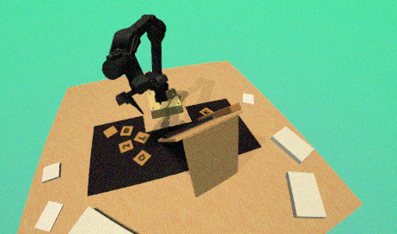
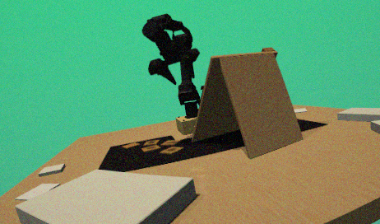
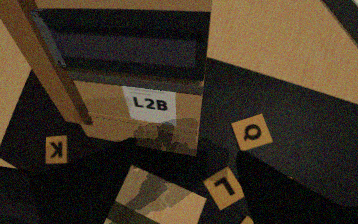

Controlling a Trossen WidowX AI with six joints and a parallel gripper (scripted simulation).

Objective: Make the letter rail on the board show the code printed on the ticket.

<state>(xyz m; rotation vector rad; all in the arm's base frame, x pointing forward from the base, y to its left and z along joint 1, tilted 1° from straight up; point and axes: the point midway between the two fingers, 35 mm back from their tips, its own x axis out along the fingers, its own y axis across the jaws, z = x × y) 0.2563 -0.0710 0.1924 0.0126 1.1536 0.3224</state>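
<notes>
My gripper tip is now 7 cm past the black mat, 6 cm to the right of it and 22 cm above it. The rest, counted from my gripper tip: white ticket 3 cm ahead, 8 cm to the left, 13 cm below.
</notes>
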